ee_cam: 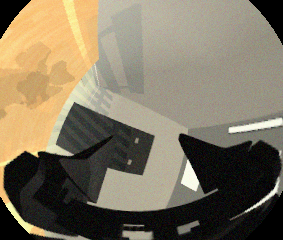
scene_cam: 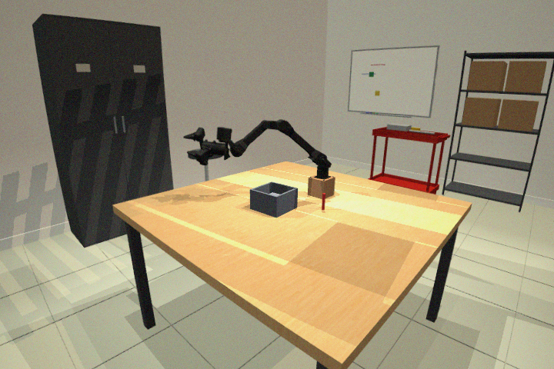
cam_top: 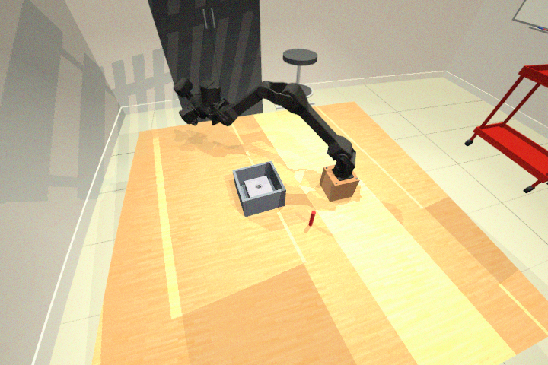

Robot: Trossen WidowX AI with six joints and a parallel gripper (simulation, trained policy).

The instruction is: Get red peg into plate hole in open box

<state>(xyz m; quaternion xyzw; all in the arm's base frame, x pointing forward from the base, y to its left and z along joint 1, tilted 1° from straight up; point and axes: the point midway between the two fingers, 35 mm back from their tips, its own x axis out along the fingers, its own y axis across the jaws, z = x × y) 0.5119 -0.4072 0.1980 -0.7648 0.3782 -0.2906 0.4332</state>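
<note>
My gripper tip is 360 mm past the red peg, 560 mm to the right of it and 250 mm above it. Round my gripper tip: white plate (220 mm behind, 380 mm to the left, 240 mm below); then grey box (220 mm behind, 380 mm to the left, 260 mm below).
</note>
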